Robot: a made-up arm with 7 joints. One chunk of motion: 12 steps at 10 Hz.
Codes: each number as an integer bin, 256 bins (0 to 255) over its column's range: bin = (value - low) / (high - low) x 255, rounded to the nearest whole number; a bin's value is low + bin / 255 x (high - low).
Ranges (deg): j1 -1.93..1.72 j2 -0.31..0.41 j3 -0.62..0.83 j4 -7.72..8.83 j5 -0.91..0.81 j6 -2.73..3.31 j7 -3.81..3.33
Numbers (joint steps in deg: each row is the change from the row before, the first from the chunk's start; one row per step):
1: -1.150 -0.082 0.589 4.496 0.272 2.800 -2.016
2: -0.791 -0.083 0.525 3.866 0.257 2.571 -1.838
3: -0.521 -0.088 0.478 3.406 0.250 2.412 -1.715
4: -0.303 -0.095 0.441 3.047 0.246 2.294 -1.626
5: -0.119 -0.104 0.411 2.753 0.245 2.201 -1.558
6: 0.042 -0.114 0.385 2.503 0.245 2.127 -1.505
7: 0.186 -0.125 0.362 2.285 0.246 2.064 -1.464
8: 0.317 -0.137 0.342 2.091 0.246 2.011 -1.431
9: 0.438 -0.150 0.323 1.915 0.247 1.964 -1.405
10: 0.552 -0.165 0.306 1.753 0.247 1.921 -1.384
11: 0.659 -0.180 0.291 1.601 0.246 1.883 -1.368
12: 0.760 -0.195 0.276 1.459 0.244 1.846 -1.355
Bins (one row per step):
1: 54 81 213 188 175 233 64
2: 80 80 201 179 173 224 70
3: 98 79 193 171 172 217 75
4: 114 76 187 166 171 212 78
5: 127 73 181 161 171 208 80
6: 138 69 177 158 171 205 82
7: 148 66 173 154 171 202 84
8: 157 61 169 151 171 200 85
9: 165 57 166 148 172 198 86
10: 173 51 163 146 172 196 87
11: 181 46 160 144 171 195 87
12: 188 41 158 141 171 193 88

